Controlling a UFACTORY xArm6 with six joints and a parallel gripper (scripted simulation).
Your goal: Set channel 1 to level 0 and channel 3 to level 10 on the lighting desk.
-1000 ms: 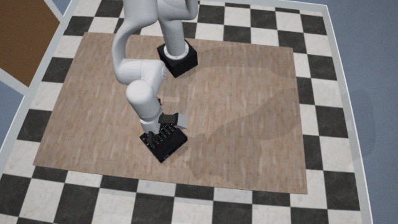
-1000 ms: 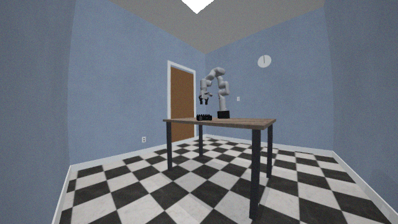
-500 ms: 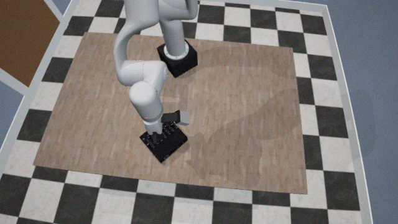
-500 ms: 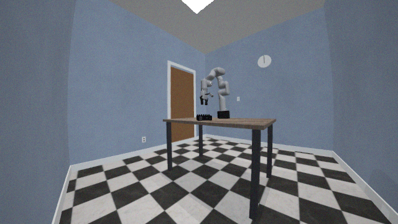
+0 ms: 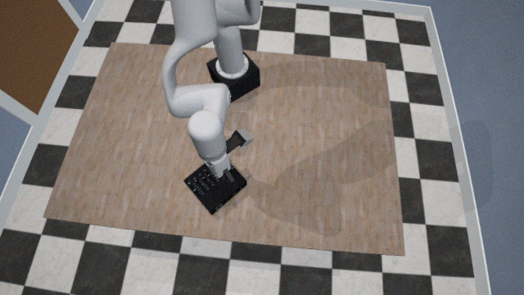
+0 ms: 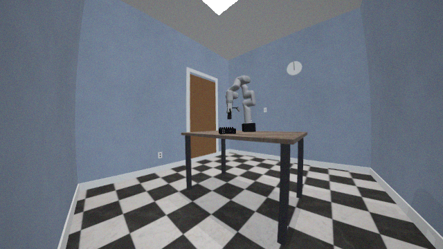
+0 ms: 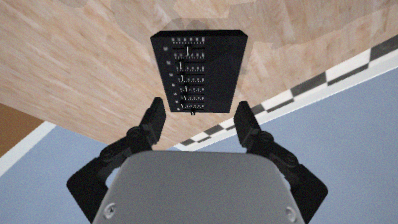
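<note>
My gripper is now 4 cm past the channel 1 fader cap, 1 cm to the right of it and 10 cm above it. The rest, counted from my hand: channel 3 cap 2 cm behind, 3 cm to the right, 10 cm below; then channel 2 cap 4 cm behind, 1 cm to the right, 10 cm below.
</note>
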